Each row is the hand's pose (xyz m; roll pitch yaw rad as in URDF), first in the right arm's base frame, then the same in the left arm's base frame.
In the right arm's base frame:
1: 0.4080 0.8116 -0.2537 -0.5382 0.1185 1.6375
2: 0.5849 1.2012 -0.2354 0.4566 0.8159 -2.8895
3: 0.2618 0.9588 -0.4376 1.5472 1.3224 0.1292
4: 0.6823 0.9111 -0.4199 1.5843 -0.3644 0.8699
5: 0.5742 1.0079 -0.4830 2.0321 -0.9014 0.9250
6: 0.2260 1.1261 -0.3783 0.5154 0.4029 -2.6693
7: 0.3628 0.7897 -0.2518 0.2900 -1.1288 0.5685
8: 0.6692 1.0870 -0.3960 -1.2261 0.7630 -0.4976
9: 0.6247 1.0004 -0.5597 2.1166 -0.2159 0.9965
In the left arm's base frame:
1: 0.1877 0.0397 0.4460 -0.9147 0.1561 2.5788
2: -0.0525 0.3866 0.5193 0.7405 1.1595 -1.6551
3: 0.0309 0.0603 0.2182 1.4293 0.9503 1.0138
4: 0.2791 0.3578 0.3894 1.2295 -0.5663 2.0247
5: 0.1574 0.3450 0.2891 1.4026 -1.0267 2.4421
6: -0.1398 0.1067 0.2567 0.7634 0.7145 -1.5423
7: 0.1828 -0.0083 0.4317 -0.7361 -1.3169 2.5397
8: 0.1204 0.4371 0.4031 -1.0553 0.4155 0.5924
9: 0.2059 0.4029 0.2363 1.7658 -0.3851 2.0951

